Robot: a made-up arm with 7 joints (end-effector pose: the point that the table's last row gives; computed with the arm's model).
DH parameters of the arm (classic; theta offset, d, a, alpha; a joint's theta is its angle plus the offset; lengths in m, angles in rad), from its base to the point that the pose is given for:
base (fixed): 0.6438 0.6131 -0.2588 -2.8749
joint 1: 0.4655 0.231 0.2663 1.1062
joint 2: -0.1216 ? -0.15 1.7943
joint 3: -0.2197 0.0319 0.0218 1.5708
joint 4: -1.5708 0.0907 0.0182 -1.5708
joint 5: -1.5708 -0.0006 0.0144 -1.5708
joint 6: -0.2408 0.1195 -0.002 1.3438
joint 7: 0 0.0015 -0.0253 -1.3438
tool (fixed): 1.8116 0.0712 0 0
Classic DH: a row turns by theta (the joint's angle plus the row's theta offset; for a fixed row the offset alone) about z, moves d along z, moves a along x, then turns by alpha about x.
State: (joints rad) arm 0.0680 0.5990 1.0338 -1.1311 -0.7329 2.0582 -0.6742
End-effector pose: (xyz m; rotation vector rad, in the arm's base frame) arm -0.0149 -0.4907 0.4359 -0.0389 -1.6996 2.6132
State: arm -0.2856 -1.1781 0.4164 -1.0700 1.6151 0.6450 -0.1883
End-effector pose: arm -0.0389 -0.1208 0.2619 0.3645 -2.1863 -1.1080
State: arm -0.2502 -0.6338 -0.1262 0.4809 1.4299 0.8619 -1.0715
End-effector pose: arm 0.0243 -0.1170 0.3071 -0.2697 2.4337 0.9436
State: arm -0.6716 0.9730 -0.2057 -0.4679 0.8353 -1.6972 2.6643
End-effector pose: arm -0.0242 -0.1254 0.5735 -0.3007 0.4095 -1.2058
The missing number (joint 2, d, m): -0.1762
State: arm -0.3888 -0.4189 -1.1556 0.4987 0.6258 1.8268 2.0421
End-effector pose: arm 0.0262 -0.3155 0.2886 0.8887 -1.2025 1.6882
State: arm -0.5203 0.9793 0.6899 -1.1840 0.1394 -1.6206 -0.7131
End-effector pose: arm -0.0611 -0.2948 0.5822 1.7569 -0.6519 -1.1209
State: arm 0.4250 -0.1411 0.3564 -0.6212 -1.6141 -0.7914 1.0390
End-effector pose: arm -0.2242 -0.5347 0.4191 0.0569 -1.6435 0.8308
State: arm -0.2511 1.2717 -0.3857 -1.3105 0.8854 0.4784 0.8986
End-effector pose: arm -0.0155 -0.0851 0.5350 -2.5212 -0.2091 0.0086
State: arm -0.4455 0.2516 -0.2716 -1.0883 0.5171 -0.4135 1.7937
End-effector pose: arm -0.0912 -0.1819 0.4673 -1.0369 -0.5184 -1.5845
